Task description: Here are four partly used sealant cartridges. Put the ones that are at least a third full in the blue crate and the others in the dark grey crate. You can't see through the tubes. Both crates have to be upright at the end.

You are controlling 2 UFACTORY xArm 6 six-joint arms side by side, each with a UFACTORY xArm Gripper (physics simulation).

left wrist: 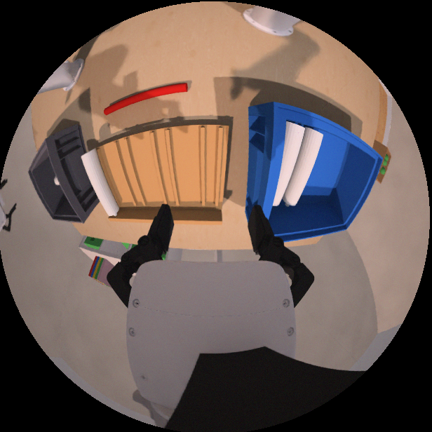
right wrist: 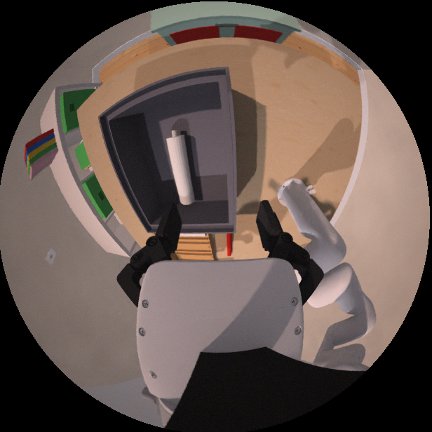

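The blue crate [left wrist: 332, 200] stands upright at the right of the left wrist view, with two white cartridges [left wrist: 288, 162] [left wrist: 306, 165] lying side by side in it. Another white cartridge [left wrist: 100, 182] lies at the left end of the ribbed wooden tray [left wrist: 165, 219], beside the dark grey crate [left wrist: 70, 172] [right wrist: 233, 150]. In the right wrist view the dark grey crate is upright, and a white cartridge [right wrist: 180, 167] lies on its floor. My left gripper [left wrist: 210, 214] is open and empty, above the near side between tray and blue crate. My right gripper [right wrist: 218, 211] is open and empty near the dark grey crate's edge.
A red rod [left wrist: 146, 98] [right wrist: 229, 245] lies on the table beyond the tray. White arm bases [left wrist: 272, 19] [left wrist: 62, 75] stand at the far side. A shelf unit with green bins [right wrist: 75, 160] stands along the table edge. A white arm [right wrist: 315, 220] is right of my right gripper.
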